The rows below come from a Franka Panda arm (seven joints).
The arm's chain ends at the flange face. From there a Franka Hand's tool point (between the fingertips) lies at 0.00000 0.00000 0.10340 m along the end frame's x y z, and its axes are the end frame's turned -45 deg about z.
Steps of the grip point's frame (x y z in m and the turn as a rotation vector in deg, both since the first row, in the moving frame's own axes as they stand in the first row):
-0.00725, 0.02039, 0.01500, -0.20, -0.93, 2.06
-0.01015, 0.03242, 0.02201, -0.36, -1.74, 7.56
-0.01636, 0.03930, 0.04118, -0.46, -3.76, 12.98
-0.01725, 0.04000, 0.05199, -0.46, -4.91, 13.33
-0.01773, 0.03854, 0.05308, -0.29, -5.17, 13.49
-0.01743, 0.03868, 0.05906, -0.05, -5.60, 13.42
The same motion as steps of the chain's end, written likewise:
0.01025, 0.01812, 0.01501, -0.80, -0.52, 2.06
0.01768, 0.02755, 0.02206, -1.48, -0.98, 7.56
0.02100, 0.03450, 0.04140, -2.98, -2.33, 12.98
0.02250, 0.03436, 0.05237, -3.80, -3.15, 13.33
0.02169, 0.03362, 0.05350, -3.86, -3.45, 13.49
0.02287, 0.03337, 0.05955, -4.00, -3.92, 13.42

